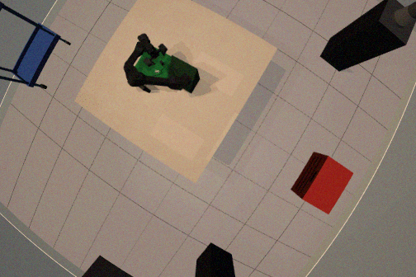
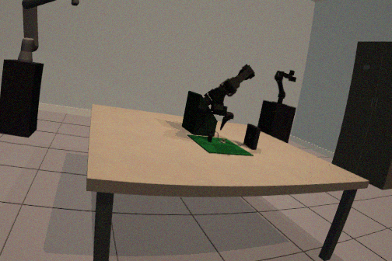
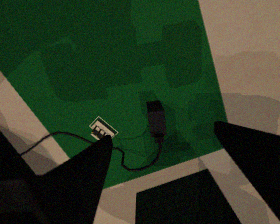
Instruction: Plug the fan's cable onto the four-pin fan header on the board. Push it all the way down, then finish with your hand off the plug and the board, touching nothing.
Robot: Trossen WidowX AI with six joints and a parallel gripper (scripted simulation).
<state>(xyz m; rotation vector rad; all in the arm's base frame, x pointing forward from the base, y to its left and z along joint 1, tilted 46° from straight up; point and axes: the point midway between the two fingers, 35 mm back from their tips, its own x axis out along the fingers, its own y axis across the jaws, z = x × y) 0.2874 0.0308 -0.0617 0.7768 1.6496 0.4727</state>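
The dark fan plug is 10 mm behind my gripper tip and 50 mm below it. Also, from my gripper tip: black fan 10 mm ahead, 240 mm to the left, 10 mm below; then green board 40 mm ahead, 40 mm to the left, 90 mm below.
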